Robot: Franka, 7 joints.
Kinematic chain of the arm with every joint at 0, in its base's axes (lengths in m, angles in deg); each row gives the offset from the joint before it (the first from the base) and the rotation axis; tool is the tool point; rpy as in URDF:
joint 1: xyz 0 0 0.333 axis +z
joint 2: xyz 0 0 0 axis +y
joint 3: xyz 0 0 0.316 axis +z
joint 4: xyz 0.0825 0 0 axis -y
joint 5: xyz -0.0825 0 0.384 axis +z
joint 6: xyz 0 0 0 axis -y
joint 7: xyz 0.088 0 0 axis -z
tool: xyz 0 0 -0.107 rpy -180 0 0
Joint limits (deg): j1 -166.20..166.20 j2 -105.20..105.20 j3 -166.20..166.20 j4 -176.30..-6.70 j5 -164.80..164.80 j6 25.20..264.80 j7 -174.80..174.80
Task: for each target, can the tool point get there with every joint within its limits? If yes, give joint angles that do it. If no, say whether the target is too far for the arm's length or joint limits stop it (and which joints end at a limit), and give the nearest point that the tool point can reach.
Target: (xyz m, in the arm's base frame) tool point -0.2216 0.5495 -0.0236
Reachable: yes | joints 80.90 88.67 26.47 -65.58 55.85 67.70 -63.79
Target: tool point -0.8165 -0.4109 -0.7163
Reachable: no: too far | nearest point -0.5281 -0.2658 -0.2624 | short by 0.557 m
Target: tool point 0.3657 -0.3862 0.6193
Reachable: yes | joints -124.29 77.02 113.84 -125.83 -13.28 184.05 -96.13
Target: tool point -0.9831 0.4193 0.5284
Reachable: no: too far | nearest point -0.7763 0.3311 0.4873 | short by 0.229 m
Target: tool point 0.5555 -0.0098 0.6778
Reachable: yes | joints 65.43 29.88 -82.12 -72.67 -22.36 71.46 -105.09
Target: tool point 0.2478 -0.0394 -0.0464
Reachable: yes | joints 91.73 86.92 -32.19 -147.25 22.96 149.17 -25.37
